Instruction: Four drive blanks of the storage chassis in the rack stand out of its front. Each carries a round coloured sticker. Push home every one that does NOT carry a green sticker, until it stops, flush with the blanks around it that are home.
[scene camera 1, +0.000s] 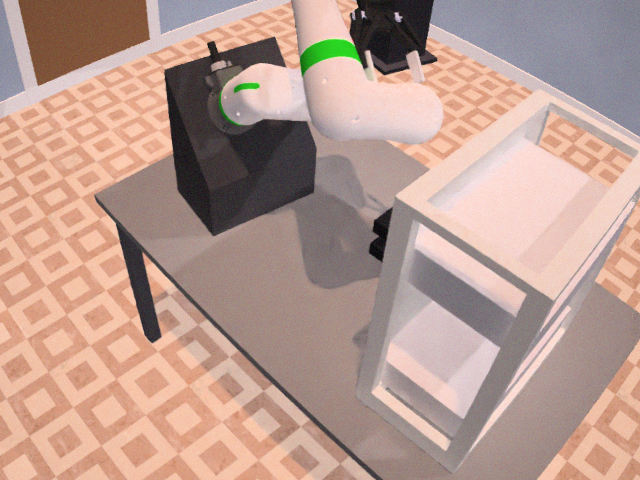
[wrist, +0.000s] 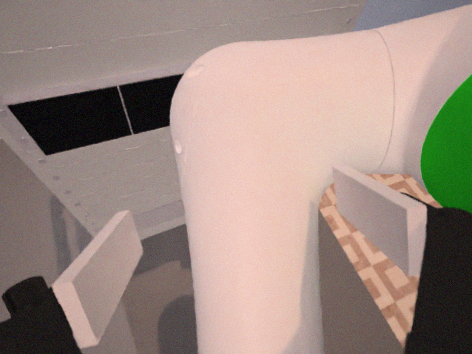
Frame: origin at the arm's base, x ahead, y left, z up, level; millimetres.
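Seen in the pictures: gripper, between the fingertips: (scene camera 1: 396, 83) (wrist: 236, 209); arm's base, origin of its link: (scene camera 1: 232, 107).
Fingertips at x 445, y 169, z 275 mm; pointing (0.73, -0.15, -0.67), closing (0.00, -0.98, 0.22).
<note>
Offsets run from my fingertips to a thing's top centre. "pt": to the spot under its first point. Level surfaces: height alone.
The white rack (scene camera 1: 391, 299) (wrist: 115, 175) stands on the table, its front turned away from the scene camera. Two black blocks {pt dx +274, dy -225, dz -129 mm} (scene camera 1: 381, 248) stick out past its left edge in the scene view. In the wrist view, a black band {pt dx +193, dy +145, dz -110 mm} (wrist: 80, 120), split by a thin light line, lies between pale grey panels; the arm covers its right part. No coloured sticker shows, and which blanks stand out cannot be told. My gripper (scene camera 1: 393, 72) (wrist: 236, 209) is open and empty, high up behind the arm's elbow in the scene view and well away from the rack.
The white arm (scene camera 1: 382, 111) (wrist: 250, 150) crosses the middle of the wrist view. Its black pedestal (scene camera 1: 263, 180) stands on the grey table {dz -585 mm} (scene camera 1: 232, 289), left of the rack. A dark box-shaped object (scene camera 1: 426, 31) stands on the floor behind the gripper.
</note>
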